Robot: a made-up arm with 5 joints. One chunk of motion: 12 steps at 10 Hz.
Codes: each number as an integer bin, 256 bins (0 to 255) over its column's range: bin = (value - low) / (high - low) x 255, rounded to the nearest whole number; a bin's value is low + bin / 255 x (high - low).
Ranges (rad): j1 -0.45..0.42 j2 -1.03..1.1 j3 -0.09..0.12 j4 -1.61..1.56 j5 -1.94..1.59
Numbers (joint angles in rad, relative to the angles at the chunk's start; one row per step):
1: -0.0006 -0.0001 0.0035 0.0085 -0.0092
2: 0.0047 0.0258 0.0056 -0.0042 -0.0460
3: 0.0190 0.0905 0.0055 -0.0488 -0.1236
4: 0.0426 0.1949 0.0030 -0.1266 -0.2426
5: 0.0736 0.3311 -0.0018 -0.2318 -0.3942
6: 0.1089 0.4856 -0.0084 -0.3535 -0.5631
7: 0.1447 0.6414 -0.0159 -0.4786 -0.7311
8: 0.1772 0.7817 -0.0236 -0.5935 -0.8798
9: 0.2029 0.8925 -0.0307 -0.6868 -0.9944
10: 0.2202 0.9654 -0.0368 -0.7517 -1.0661
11: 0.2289 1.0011 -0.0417 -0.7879 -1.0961
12: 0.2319 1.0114 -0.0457 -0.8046 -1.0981
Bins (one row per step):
1: 132 123 114 130 139
2: 133 126 116 129 137
3: 137 134 116 126 131
4: 144 147 113 119 123
5: 153 163 107 111 112
6: 164 181 99 101 99
7: 174 200 90 91 87
8: 184 217 81 82 77
9: 191 230 72 74 68
10: 196 239 65 69 63
11: 199 243 59 66 61
12: 200 244 54 65 61

